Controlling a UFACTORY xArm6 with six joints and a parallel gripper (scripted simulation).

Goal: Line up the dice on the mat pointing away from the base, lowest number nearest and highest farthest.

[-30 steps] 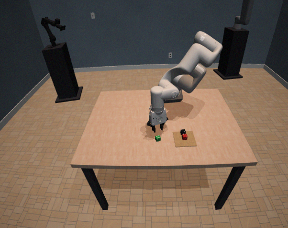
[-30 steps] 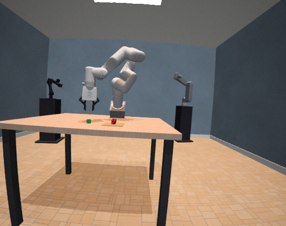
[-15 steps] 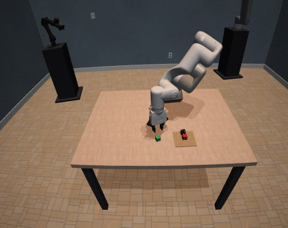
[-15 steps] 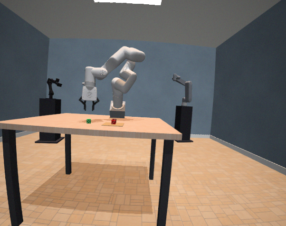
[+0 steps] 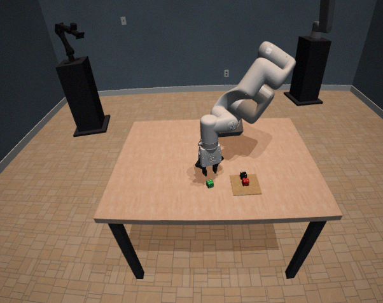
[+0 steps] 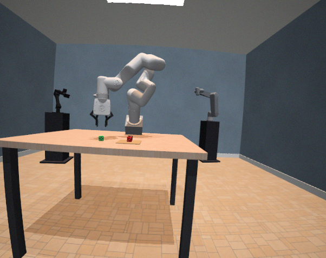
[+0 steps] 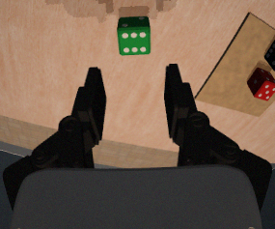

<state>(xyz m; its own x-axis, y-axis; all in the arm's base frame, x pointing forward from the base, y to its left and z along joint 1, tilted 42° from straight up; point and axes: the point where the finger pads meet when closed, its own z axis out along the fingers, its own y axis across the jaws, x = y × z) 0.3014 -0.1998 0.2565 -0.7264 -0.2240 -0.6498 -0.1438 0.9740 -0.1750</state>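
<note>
Now: the green die 9 cm below my hand. Also, from my hand: black die: 18 cm to the left, 9 cm below, 2 cm behind; then tan mat: 18 cm to the left, 10 cm below, 3 cm ahead; then red die: 18 cm to the left, 9 cm below, 3 cm ahead.
</note>
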